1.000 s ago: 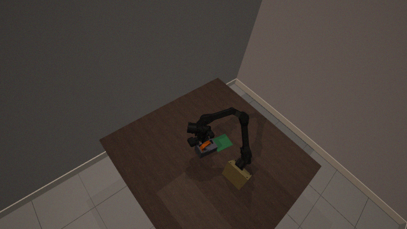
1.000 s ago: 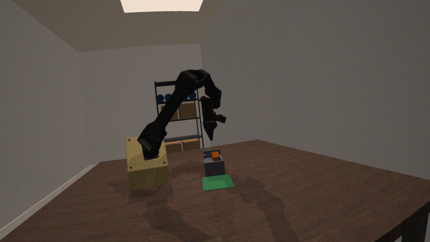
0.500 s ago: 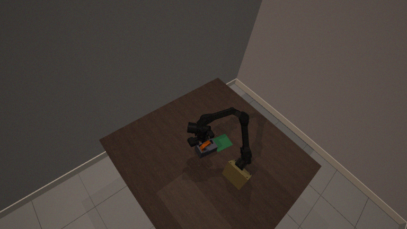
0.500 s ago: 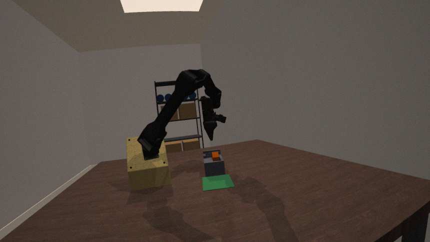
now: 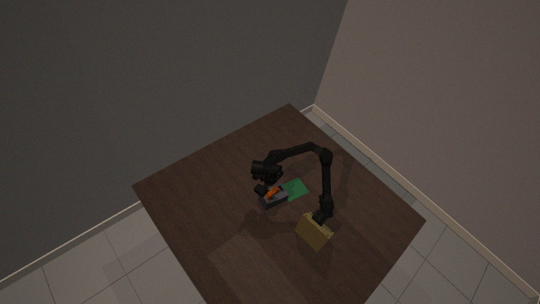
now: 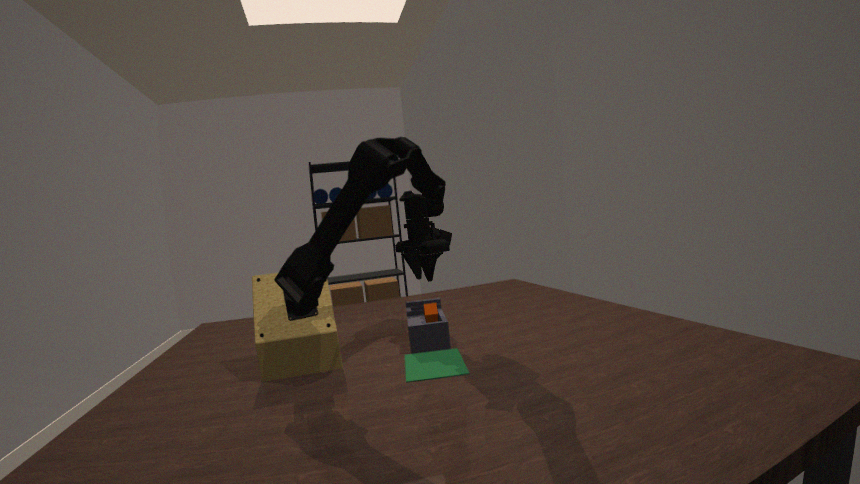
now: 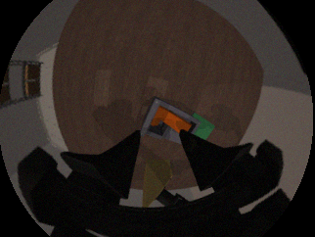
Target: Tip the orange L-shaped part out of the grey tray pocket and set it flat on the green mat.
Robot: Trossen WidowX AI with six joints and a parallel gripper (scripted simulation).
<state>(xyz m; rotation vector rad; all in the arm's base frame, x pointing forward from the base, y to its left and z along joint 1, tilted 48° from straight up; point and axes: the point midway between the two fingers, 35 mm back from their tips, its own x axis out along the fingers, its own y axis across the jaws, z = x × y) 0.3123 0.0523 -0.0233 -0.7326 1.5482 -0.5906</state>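
My gripper tip is 20 mm past the orange L-shaped part, 20 mm to the left of it and 100 mm above it. Round my gripper tip: green mat (70 mm behind, 200 mm to the right, 160 mm below).
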